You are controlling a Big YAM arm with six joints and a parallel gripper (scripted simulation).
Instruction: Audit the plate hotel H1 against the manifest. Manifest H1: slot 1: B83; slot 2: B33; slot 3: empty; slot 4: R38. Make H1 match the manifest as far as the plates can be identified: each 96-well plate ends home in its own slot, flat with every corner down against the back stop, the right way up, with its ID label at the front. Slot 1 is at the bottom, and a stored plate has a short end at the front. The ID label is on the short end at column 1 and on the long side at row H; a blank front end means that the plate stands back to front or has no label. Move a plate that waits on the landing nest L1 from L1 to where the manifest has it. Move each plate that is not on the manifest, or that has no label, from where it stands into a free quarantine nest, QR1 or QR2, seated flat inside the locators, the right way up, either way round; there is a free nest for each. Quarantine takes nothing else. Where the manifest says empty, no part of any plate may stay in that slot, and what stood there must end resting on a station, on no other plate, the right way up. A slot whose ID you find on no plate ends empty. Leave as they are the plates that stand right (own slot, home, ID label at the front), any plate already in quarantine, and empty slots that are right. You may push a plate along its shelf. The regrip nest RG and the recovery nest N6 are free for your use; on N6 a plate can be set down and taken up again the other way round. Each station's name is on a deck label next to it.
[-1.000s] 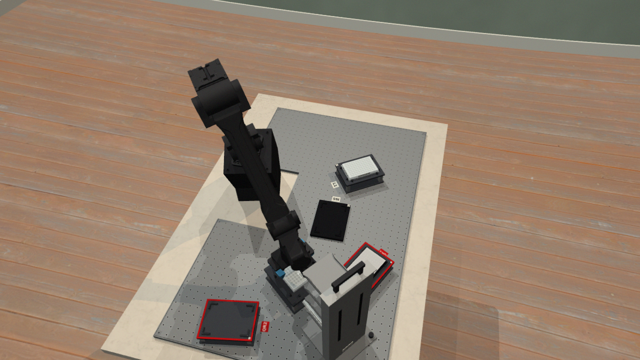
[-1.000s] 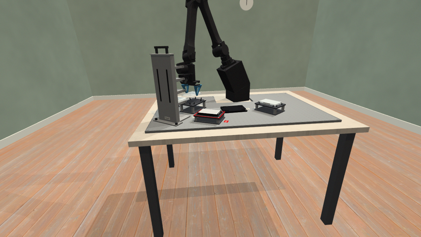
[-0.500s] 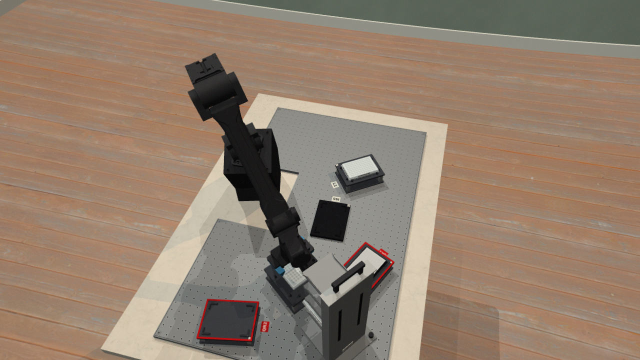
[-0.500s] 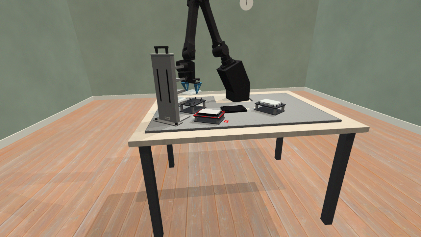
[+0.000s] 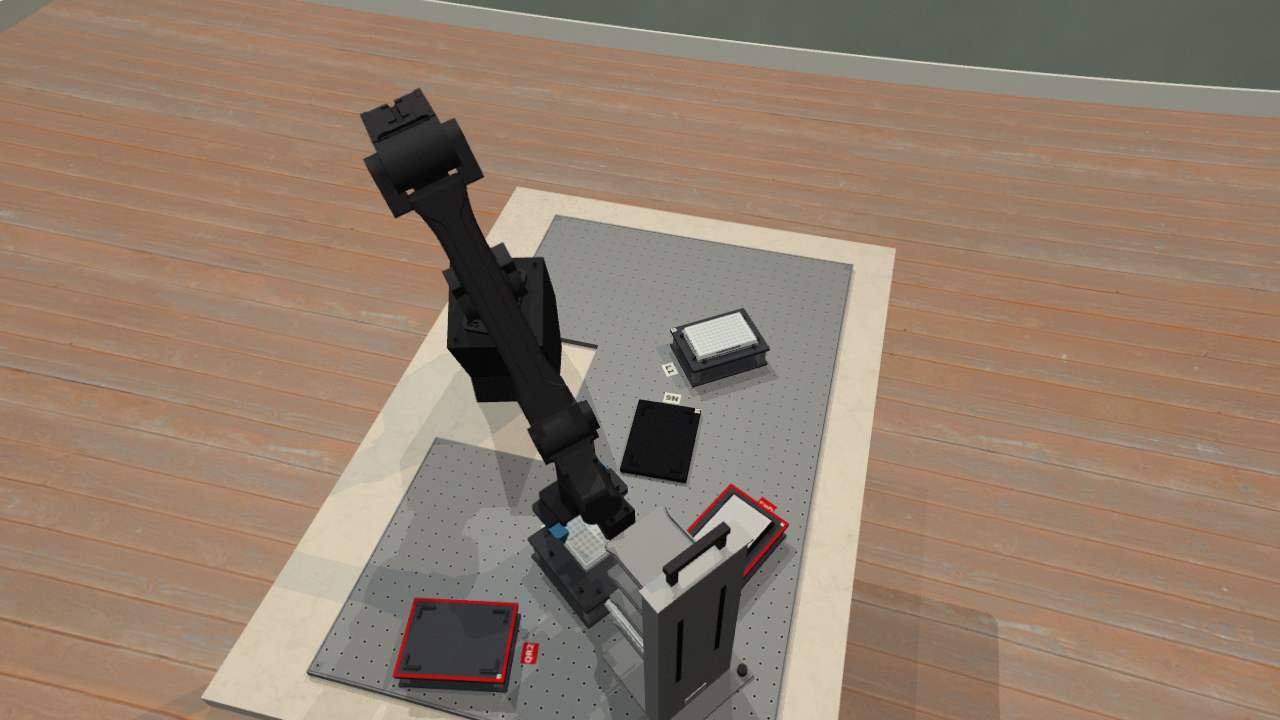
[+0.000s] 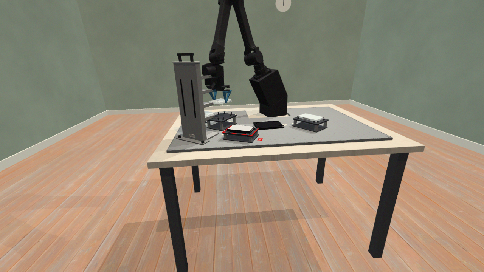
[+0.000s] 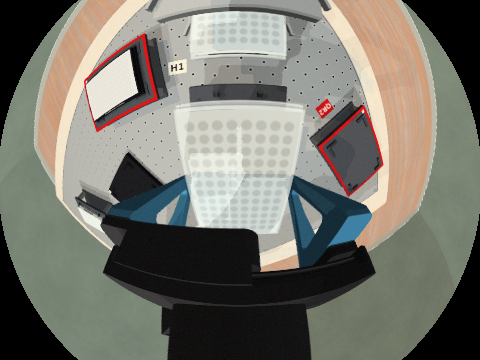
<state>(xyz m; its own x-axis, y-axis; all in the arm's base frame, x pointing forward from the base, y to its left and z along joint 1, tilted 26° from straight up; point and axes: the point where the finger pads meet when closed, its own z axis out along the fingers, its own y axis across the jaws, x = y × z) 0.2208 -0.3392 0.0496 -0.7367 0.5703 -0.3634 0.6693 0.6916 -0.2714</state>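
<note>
Right now the red-edged quarantine nest QR2 is 170 mm behind my hand, 150 mm to the right of it and 120 mm below it. The rest, counted from my hand: plate hotel H1 (180 mm ahead, 170 mm to the right, 40 mm above); H1 deck label (160 mm below, 150 mm ahead); regrip nest RG (100 mm below).
</note>
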